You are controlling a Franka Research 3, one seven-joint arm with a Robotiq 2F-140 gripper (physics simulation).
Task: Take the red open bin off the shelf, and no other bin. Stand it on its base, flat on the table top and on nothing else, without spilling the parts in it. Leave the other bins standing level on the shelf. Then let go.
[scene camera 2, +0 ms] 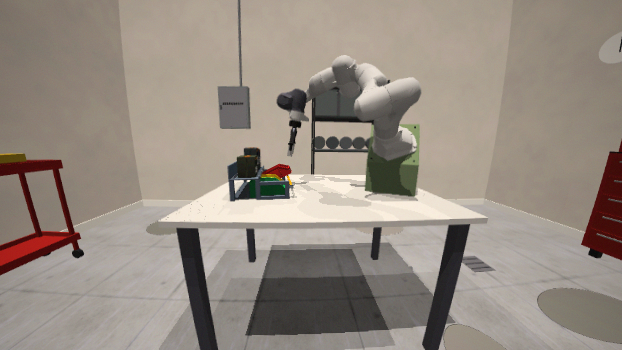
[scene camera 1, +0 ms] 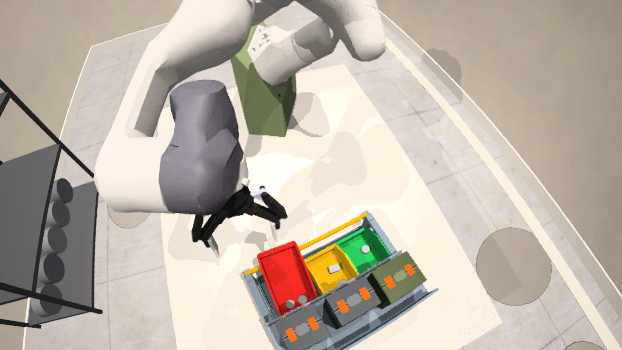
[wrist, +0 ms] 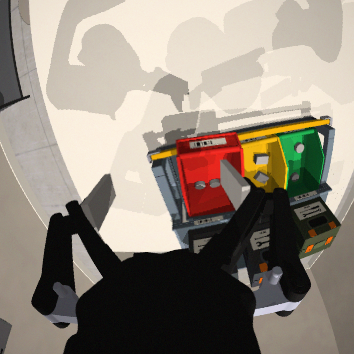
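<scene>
The red open bin [scene camera 1: 284, 270] [scene camera 2: 280, 170] [wrist: 205, 162] is on the blue-grey shelf [scene camera 1: 256, 295] [scene camera 2: 258, 189], tilted, with its label end raised at the yellow front rail [scene camera 1: 332, 231] [wrist: 285, 128]. Two round grey parts lie in it, towards its low rear end in scene camera 1. The yellow bin [scene camera 1: 320, 268] [wrist: 265, 145] and the green bin [scene camera 1: 356, 253] [scene camera 2: 274, 188] [wrist: 308, 162] stand beside it on the shelf, with parts in them. My gripper [scene camera 1: 244, 240] [scene camera 2: 290, 151] [wrist: 165, 177] is wide open and empty, above the shelf's front side, apart from the red bin.
Toolboxes [scene camera 1: 352, 301] [scene camera 2: 247, 166] [wrist: 317, 225] stand on the shelf's raised rear part. The shelf stands on the white table [scene camera 1: 205, 305] [scene camera 2: 325, 214]. The green arm base [scene camera 1: 270, 112] [scene camera 2: 392, 175] is across the table. A black rack [scene camera 1: 95, 240] stands beyond the table.
</scene>
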